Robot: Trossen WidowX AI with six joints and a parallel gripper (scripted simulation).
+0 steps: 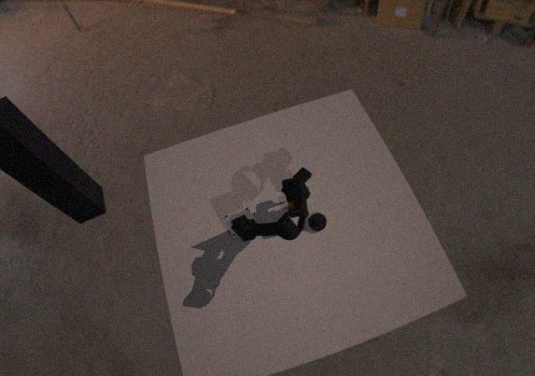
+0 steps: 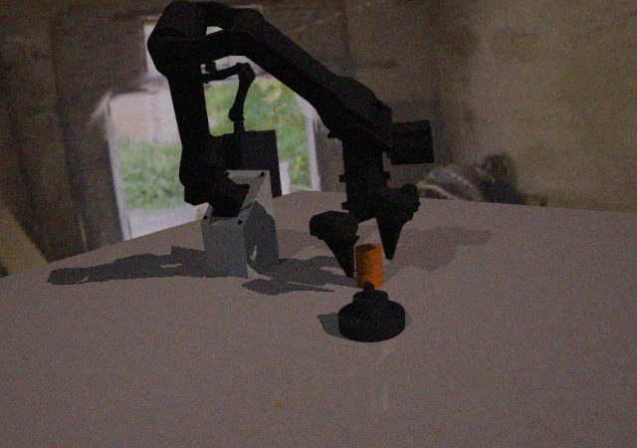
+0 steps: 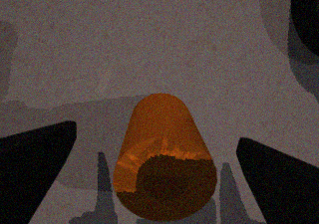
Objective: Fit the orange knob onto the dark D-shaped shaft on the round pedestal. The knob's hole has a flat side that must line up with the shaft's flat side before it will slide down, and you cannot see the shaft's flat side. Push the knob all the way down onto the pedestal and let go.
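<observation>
My gripper tip is right at the orange knob. From my gripper tip the other things lie so: dark round pedestal: 7 cm ahead, 13 cm to the right.
</observation>
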